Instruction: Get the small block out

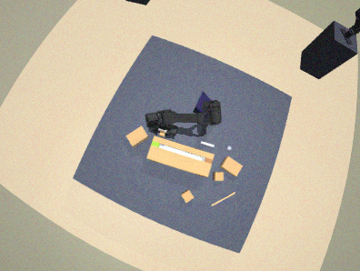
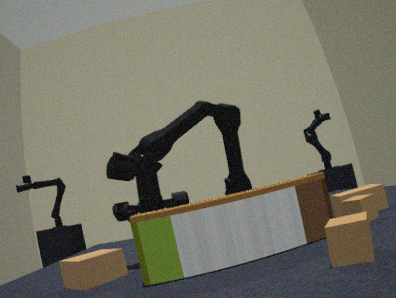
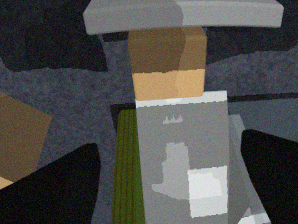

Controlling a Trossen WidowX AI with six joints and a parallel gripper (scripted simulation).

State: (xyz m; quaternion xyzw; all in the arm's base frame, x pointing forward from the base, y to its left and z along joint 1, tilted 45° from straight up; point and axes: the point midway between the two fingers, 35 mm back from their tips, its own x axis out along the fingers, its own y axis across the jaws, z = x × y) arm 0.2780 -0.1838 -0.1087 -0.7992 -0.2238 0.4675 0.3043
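Now: the tan block 2 cm behind my gripper tip and 5 cm below it. The rest, counted from my gripper tip: thin wooden stick (25 cm ahead, 55 cm to the left, 6 cm below); long tan box (6 cm ahead, 16 cm to the left).
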